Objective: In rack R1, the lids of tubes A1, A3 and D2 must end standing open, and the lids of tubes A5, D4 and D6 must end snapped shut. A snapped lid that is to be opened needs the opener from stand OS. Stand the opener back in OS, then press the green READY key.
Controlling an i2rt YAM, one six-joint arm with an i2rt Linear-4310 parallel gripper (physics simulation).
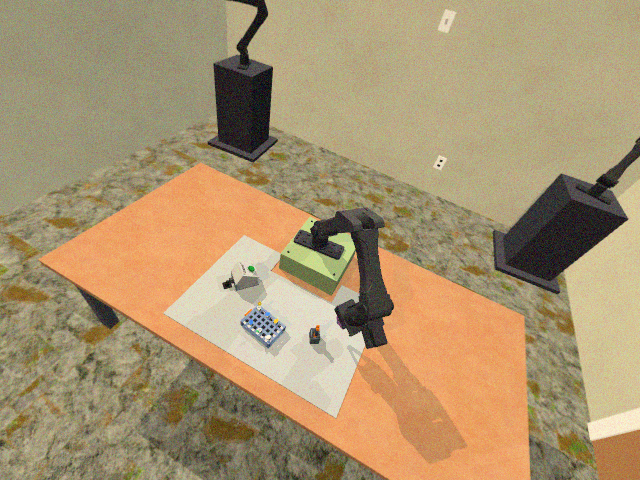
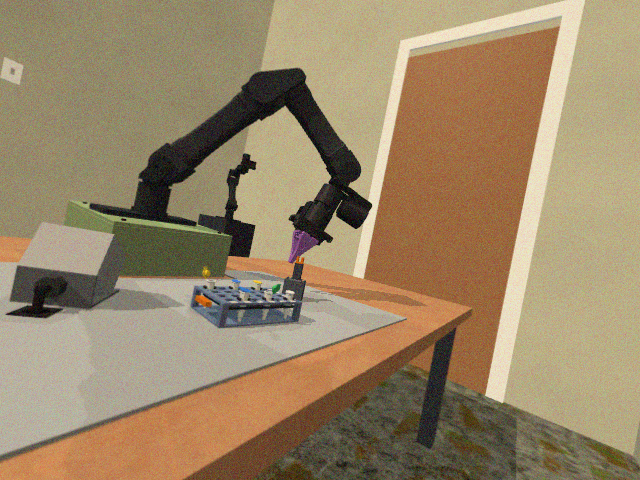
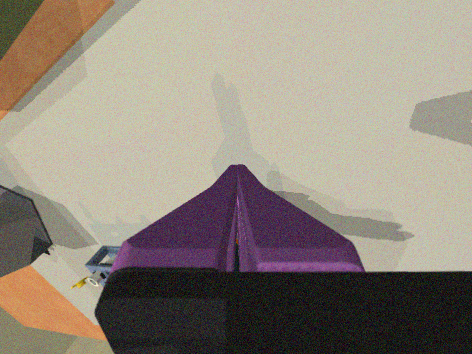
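Where they show: gripper, fingertip midpoint: [image 1: 338,322] [image 2: 290,262] [image 3: 237,177]; arm's base, link origin: [image 1: 318,245] [image 2: 148,218].
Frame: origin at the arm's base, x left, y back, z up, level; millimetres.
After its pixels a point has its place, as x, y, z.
The blue rack R1 [image 1: 253,334] @(-60, -406, -98) [image 2: 222,316] @(-115, -395, -85) [image 3: 92,261] @(-89, -314, -76) stands on the grey mat, holding several white tubes. A yellow lid [image 2: 205,271] @(-90, -321, -48) [image 3: 79,284] @(-84, -319, -48) stands up at one corner; a green lid [image 2: 276,287] @(-45, -413, -48) is raised. Blue and another yellow lid sit lower; their exact state and the tube labels are too small to read. The opener [image 1: 317,328] @(131, -331, -16) [image 2: 298,269] @(127, -329, -39), orange-tipped, stands upright in the dark stand OS [image 1: 314,338] @(134, -343, -63) [image 2: 294,288] @(118, -335, -77). My gripper [image 1: 339,321] @(186, -265, -37) [image 2: 292,259] @(186, -265, -37) [image 3: 237,177] @(186, -265, -37) is shut and empty, its purple tips beside and above the opener, apart from it. The green READY key [image 1: 251,268] @(-181, -215, -29) is on the grey console [image 1: 245,279] @(-179, -260, -41) [image 2: 67,248] @(-221, -251, -39).
The arm's green base [image 1: 310,271] @(18, -121, -25) [image 2: 170,250] @(-12, -118, -51) stands behind the mat [image 1: 206,304] @(-261, -381, -100) [image 2: 155,361] @(-213, -432, -99). A small black fixture [image 1: 227,284] @(-242, -281, -90) [image 2: 38,297] @(-247, -282, -84) is beside the console. An orange tab [image 1: 248,312] @(-111, -353, -76) [image 2: 203,300] @(-114, -358, -76) is on the rack's end. The orange table [image 1: 144,222] @(-712, -174, -102) extends around the mat.
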